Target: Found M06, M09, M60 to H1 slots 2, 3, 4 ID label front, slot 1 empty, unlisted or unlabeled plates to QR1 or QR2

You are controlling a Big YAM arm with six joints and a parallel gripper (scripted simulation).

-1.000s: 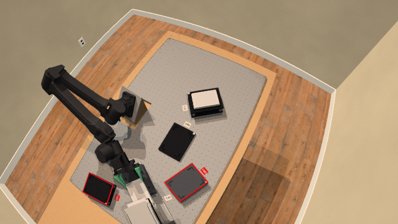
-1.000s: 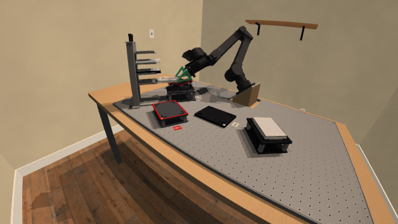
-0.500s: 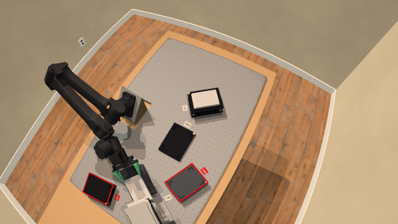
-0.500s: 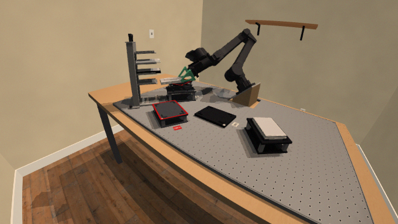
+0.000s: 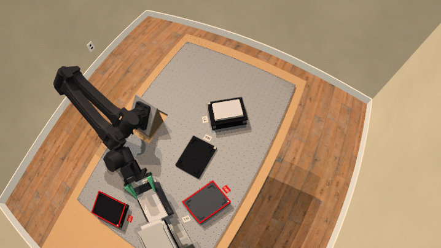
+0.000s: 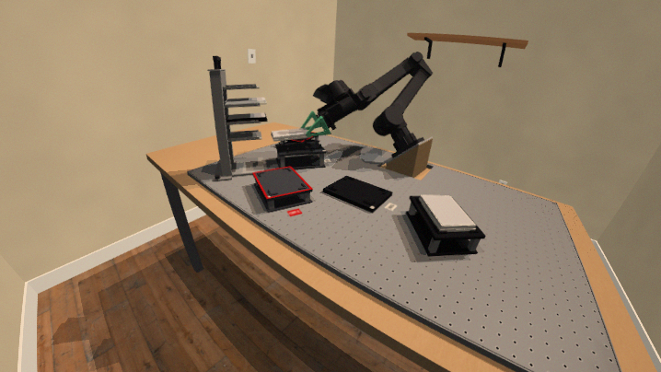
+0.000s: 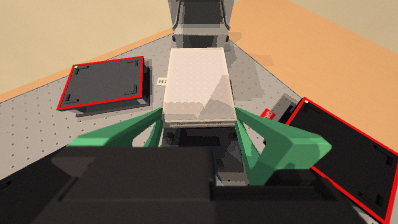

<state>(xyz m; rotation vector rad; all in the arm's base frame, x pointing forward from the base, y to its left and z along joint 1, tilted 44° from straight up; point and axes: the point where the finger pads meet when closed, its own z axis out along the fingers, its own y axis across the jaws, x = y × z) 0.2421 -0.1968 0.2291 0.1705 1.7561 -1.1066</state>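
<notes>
My hand is 6 cm above the grey regrip nest, 2 cm short of it and 1 cm to the left of it. Round my hand: H1 deck label: 17 cm ahead, 12 cm below, 1 cm to the right; then dark plate: 16 cm ahead, 12 cm to the right, 6 cm above; then red-edged quarantine nest: 18 cm to the right, 15 cm behind, 8 cm below.
</notes>
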